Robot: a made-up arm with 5 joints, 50 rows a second.
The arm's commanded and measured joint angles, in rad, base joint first. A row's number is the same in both.
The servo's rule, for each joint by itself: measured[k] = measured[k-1] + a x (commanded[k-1-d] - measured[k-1]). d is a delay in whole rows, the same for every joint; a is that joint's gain. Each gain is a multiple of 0.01, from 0.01 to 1. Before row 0 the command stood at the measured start. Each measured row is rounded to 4 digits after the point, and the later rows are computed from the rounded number. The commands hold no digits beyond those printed.
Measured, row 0:
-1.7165, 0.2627, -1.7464, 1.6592, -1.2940
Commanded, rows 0 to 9:
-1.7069, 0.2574, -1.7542, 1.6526, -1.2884
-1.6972, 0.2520, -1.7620, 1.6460, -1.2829
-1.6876, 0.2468, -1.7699, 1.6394, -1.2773
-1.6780, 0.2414, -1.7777, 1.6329, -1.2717
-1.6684, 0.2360, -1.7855, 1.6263, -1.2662
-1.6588, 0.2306, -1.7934, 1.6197, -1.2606
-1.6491, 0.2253, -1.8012, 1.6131, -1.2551
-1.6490, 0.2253, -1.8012, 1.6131, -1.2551
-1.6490, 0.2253, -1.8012, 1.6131, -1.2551
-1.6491, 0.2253, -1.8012, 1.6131, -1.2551
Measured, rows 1 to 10:
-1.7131, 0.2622, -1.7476, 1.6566, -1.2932
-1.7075, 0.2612, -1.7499, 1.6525, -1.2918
-1.7005, 0.2598, -1.7531, 1.6474, -1.2898
-1.6926, 0.2580, -1.7570, 1.6417, -1.2873
-1.6841, 0.2558, -1.7616, 1.6357, -1.2843
-1.6752, 0.2533, -1.7667, 1.6295, -1.2810
-1.6661, 0.2505, -1.7722, 1.6231, -1.2774
-1.6601, 0.2480, -1.7768, 1.6192, -1.2743
-1.6562, 0.2457, -1.7807, 1.6168, -1.2716
-1.6537, 0.2437, -1.7840, 1.6154, -1.2693
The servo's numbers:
d 0
a 0.35 0.10 0.16 0.39 0.14

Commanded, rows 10 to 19:
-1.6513, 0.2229, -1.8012, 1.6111, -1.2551
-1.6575, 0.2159, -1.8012, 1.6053, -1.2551
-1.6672, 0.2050, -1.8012, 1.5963, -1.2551
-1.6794, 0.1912, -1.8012, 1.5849, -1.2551
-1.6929, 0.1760, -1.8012, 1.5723, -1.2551
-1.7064, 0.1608, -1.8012, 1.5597, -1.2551
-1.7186, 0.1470, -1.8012, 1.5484, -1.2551
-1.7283, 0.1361, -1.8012, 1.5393, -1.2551
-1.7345, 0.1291, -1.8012, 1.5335, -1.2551
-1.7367, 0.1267, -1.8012, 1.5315, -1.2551
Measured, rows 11 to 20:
-1.6529, 0.2416, -1.7868, 1.6137, -1.2673
-1.6545, 0.2390, -1.7891, 1.6104, -1.2656
-1.6589, 0.2356, -1.7910, 1.6049, -1.2641
-1.6661, 0.2312, -1.7926, 1.5971, -1.2628
-1.6755, 0.2257, -1.7940, 1.5874, -1.2617
-1.6863, 0.2192, -1.7952, 1.5766, -1.2608
-1.6976, 0.2120, -1.7962, 1.5656, -1.2600
-1.7083, 0.2044, -1.7970, 1.5553, -1.2593
-1.7175, 0.1969, -1.7977, 1.5468, -1.2587
-1.7242, 0.1899, -1.7983, 1.5408, -1.2582

